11 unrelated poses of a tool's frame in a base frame.
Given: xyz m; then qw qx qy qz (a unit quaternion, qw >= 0).
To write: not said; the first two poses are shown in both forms.
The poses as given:
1: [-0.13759, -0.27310, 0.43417, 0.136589, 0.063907, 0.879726, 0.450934]
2: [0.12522, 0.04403, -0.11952, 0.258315, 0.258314, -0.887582, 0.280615]
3: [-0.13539, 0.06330, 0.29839, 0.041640, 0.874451, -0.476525, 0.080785]
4: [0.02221, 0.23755, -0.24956, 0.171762, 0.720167, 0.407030, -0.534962]
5: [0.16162, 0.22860, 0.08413, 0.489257, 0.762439, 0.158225, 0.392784]
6: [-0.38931, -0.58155, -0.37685, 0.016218, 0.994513, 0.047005, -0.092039]
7: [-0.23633, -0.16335, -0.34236, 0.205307, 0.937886, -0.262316, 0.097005]
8: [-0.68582, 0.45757, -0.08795, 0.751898, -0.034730, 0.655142, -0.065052]
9: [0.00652, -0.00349, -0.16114, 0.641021, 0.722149, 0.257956, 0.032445]
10: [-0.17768, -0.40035, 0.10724, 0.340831, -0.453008, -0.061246, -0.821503]
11: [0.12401, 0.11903, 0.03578, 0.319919, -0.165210, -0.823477, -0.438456]
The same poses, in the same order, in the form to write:
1: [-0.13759, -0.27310, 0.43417, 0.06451, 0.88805, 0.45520, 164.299]
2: [0.12522, 0.04403, -0.11952, 0.26739, -0.91876, 0.29047, 150.060]
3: [-0.13539, 0.06330, 0.29839, 0.87521, -0.47694, 0.08086, 175.227]
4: [0.02221, 0.23755, -0.24956, 0.73103, 0.41317, -0.54303, 160.219]
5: [0.16162, 0.22860, 0.08413, 0.87422, 0.18142, 0.45037, 121.416]
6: [-0.38931, -0.58155, -0.37685, 0.99464, 0.04701, -0.09205, 178.141]
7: [-0.23633, -0.16335, -0.34236, 0.95830, -0.26803, 0.09912, 156.305]
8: [-0.68582, 0.45757, -0.08795, -0.05268, 0.99372, -0.09867, 82.490]
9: [0.00652, -0.00349, -0.16114, 0.94088, 0.33609, 0.04227, 100.264]
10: [-0.17768, -0.40035, 0.10724, -0.48186, -0.06515, -0.87382, 140.145]
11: [0.12401, 0.11903, 0.03578, -0.17437, -0.86916, -0.46278, 142.684]
